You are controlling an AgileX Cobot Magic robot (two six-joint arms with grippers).
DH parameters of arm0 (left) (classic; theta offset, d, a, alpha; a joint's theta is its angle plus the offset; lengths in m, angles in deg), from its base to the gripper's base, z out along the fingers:
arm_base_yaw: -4.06 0.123 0 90
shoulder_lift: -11.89 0 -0.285 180
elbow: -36.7 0 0.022 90
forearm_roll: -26.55 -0.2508 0 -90
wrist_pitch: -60.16 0 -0.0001 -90
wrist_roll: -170.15 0.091 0 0
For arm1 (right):
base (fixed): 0 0 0 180
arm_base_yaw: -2.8 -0.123 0 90
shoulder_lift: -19.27 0 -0.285 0
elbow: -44.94 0 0.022 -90
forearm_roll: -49.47 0.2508 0 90
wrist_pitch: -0.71 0 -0.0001 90
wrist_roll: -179.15 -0.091 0 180
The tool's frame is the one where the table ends.
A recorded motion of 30 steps. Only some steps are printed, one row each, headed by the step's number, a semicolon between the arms.
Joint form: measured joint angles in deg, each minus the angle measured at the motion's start. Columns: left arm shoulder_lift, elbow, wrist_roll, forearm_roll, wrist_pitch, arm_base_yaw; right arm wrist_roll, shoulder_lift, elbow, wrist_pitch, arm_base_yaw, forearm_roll.
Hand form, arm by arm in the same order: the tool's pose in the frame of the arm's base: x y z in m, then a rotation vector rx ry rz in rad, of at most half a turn. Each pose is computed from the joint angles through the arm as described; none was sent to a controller.
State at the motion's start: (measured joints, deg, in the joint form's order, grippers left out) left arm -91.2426 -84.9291 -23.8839 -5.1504 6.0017 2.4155; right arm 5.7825 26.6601 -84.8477 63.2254 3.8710 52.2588
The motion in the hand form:
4: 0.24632 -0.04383 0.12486 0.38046 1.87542 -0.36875; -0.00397 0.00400 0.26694 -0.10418 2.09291 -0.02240
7: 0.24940 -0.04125 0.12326 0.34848 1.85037 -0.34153; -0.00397 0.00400 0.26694 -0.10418 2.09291 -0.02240
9: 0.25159 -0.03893 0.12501 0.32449 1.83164 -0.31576; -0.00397 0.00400 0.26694 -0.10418 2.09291 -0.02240
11: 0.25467 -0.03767 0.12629 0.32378 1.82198 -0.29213; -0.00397 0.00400 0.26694 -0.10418 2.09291 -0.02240
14: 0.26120 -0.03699 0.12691 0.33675 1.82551 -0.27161; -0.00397 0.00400 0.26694 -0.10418 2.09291 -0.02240
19: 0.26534 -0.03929 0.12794 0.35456 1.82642 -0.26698; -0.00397 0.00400 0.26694 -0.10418 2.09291 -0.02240
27: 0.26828 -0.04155 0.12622 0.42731 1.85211 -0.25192; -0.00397 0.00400 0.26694 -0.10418 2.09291 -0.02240
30: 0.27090 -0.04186 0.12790 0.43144 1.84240 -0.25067; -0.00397 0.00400 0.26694 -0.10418 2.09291 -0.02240
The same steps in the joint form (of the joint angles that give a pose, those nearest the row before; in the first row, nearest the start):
4: -5.43 -0.18 3.36 3.48 -5.34 0.07; 0.00 0.00 0.00 0.00 0.00 0.00
7: -6.81 -0.24 5.18 6.35 -7.89 0.07; 0.00 0.00 0.00 0.00 0.00 0.00
9: -6.88 -0.37 6.19 8.43 -8.84 0.07; 0.00 0.00 0.00 0.00 0.00 0.00
11: -6.92 -0.92 7.26 9.44 -8.74 0.07; 0.00 0.00 0.00 0.00 0.00 0.00
14: -7.18 -2.43 7.98 9.56 -7.15 0.13; 0.00 0.00 0.00 0.00 0.00 0.00
19: -7.23 -3.51 8.26 9.49 -5.92 -0.40; 0.00 0.00 0.00 0.00 0.00 0.00
27: -7.23 -4.70 9.52 7.20 -2.66 -0.48; 0.00 0.00 0.00 0.00 0.00 0.00
30: -7.23 -5.30 9.52 7.01 -2.60 -0.48; 0.00 0.00 0.00 0.00 0.00 0.00

